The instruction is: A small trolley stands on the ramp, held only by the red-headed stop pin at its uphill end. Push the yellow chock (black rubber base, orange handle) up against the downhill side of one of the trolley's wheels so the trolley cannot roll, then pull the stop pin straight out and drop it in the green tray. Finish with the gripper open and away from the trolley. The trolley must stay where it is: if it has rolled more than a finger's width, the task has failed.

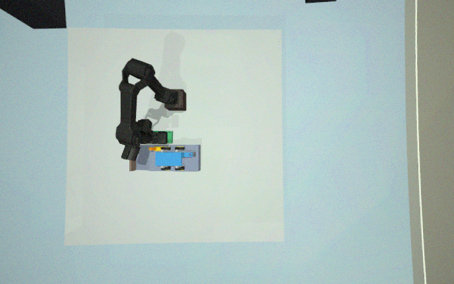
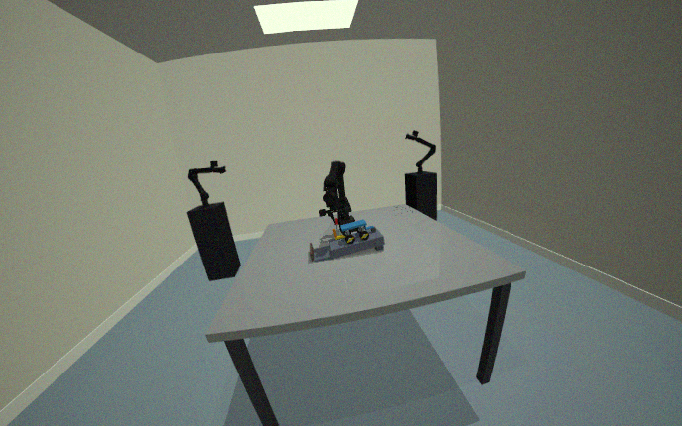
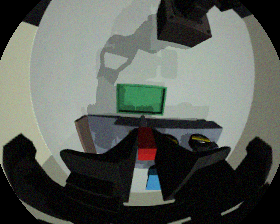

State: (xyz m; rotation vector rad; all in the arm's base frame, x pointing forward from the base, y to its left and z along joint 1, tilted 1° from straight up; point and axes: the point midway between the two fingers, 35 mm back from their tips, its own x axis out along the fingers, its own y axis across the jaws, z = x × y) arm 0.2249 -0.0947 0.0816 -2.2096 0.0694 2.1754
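The green tray is 14 cm below my gripper tip and 2 cm behind it. Round my gripper tip: red-headed stop pin: right at my gripper tip; yellow chock: 5 cm below, 5 cm ahead; blue trolley: 11 cm ahead, 8 cm to the left, 2 cm below.
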